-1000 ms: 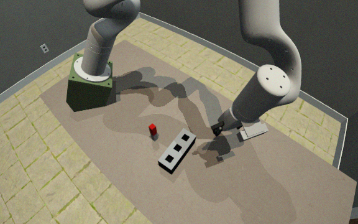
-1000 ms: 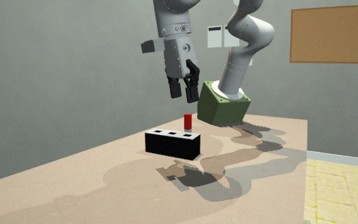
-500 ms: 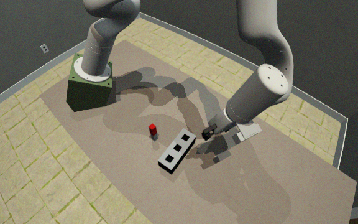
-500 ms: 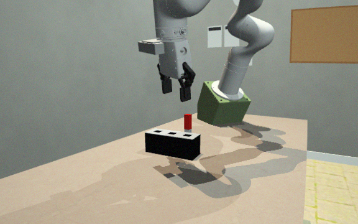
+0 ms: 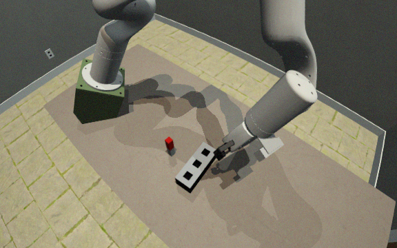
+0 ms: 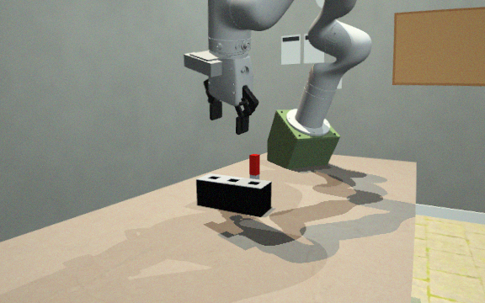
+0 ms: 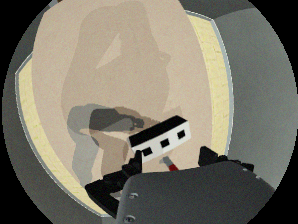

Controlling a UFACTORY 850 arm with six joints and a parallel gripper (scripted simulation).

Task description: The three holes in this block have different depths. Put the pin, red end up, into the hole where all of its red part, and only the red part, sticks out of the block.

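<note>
Right now the pin is 21 cm behind my hand, 15 cm below it and 9 cm to the right of it. The rest, counted from my hand: black block (20 cm below, 8 cm behind, 6 cm to the right).
</note>
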